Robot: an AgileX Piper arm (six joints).
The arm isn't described. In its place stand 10 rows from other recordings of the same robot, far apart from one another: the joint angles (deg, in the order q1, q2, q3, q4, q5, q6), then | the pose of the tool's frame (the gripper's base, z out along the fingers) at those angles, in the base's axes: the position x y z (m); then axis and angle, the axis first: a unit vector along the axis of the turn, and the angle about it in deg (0 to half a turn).
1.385 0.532 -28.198 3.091 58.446 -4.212 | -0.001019 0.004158 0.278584 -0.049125 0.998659 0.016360 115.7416
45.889 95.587 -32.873 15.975 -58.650 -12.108 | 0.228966 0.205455 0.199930 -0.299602 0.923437 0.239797 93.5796
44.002 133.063 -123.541 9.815 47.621 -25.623 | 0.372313 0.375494 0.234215 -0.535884 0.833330 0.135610 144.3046
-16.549 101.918 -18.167 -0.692 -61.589 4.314 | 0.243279 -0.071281 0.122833 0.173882 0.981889 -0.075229 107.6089
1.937 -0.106 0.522 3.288 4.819 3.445 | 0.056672 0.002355 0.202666 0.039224 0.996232 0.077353 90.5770
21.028 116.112 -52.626 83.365 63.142 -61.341 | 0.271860 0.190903 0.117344 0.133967 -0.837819 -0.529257 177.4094
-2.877 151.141 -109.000 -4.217 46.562 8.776 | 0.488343 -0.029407 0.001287 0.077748 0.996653 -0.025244 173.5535
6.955 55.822 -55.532 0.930 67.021 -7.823 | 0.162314 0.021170 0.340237 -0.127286 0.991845 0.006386 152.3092
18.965 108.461 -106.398 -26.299 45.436 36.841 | 0.427434 0.116511 0.358649 0.065499 0.997841 -0.004914 127.0143
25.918 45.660 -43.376 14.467 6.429 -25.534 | 0.152208 0.076797 0.380214 -0.327391 0.935412 0.133490 94.6190
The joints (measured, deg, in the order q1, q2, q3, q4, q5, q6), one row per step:
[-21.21 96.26 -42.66 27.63 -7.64 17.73]
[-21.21 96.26 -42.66 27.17 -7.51 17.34]
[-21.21 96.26 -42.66 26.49 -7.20 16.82]
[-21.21 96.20 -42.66 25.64 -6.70 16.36]
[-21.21 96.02 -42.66 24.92 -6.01 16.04]
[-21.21 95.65 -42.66 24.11 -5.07 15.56]
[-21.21 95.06 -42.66 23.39 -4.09 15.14]
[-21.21 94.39 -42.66 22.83 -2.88 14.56]
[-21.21 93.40 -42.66 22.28 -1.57 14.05]
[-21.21 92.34 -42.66 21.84 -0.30 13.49]
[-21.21 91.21 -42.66 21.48 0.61 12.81]
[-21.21 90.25 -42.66 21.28 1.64 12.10]
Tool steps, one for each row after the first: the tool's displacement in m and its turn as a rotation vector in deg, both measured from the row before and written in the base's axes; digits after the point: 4 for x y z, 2 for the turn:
[0.0000 0.0002 -0.0001 -0.46 0.33 0.64]
[-0.0001 0.0004 -0.0003 -0.57 0.55 0.95]
[-0.0002 0.0006 -0.0002 -0.54 0.65 1.09]
[-0.0005 0.0008 0.0003 -0.29 0.61 0.95]
[-0.0008 0.0011 0.0011 -0.38 0.69 1.19]
[-0.0010 0.0012 0.0022 -0.35 0.48 1.09]
[-0.0013 0.0014 0.0024 -0.26 0.59 1.14]
[-0.0017 0.0016 0.0040 -0.27 0.35 1.10]
[-0.0019 0.0015 0.0044 -0.30 0.25 1.04]
[-0.0018 0.0013 0.0051 -0.58 -0.08 0.97]
[-0.0018 0.0013 0.0040 -0.37 0.14 0.91]

